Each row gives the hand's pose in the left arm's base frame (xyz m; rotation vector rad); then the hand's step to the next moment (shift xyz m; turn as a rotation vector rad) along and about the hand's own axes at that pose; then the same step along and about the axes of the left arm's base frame.
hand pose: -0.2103 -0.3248 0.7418 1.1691 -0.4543 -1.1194
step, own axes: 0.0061 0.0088 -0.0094 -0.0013 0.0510 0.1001
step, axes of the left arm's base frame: 0.0139 -0.0009 0.0028 -0.0558 -0.0495 0.0840
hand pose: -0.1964 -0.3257 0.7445 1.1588 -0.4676 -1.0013
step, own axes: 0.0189 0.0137 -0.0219 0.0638 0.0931 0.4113
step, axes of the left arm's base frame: 0.0318 -0.0034 0.0010 -0.2414 -0.2685 0.2269
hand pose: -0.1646 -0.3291 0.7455 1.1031 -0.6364 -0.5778
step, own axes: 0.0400 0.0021 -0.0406 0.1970 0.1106 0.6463
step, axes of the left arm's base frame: 0.0569 -0.0022 -0.0036 -0.3168 -0.5024 0.3405
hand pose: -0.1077 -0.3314 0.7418 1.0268 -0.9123 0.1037
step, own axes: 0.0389 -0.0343 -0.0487 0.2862 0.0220 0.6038
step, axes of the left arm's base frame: 0.0706 0.0062 -0.0062 -0.1920 -0.5470 0.3330
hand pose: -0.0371 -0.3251 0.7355 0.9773 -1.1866 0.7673
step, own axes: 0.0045 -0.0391 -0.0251 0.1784 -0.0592 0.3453
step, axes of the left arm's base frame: 0.0457 0.0073 -0.0058 -0.0425 -0.3417 0.1898
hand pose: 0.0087 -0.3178 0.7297 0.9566 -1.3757 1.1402
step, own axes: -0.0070 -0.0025 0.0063 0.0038 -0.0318 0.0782
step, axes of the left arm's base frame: 0.0018 -0.0070 -0.0065 0.0125 -0.0831 0.0090
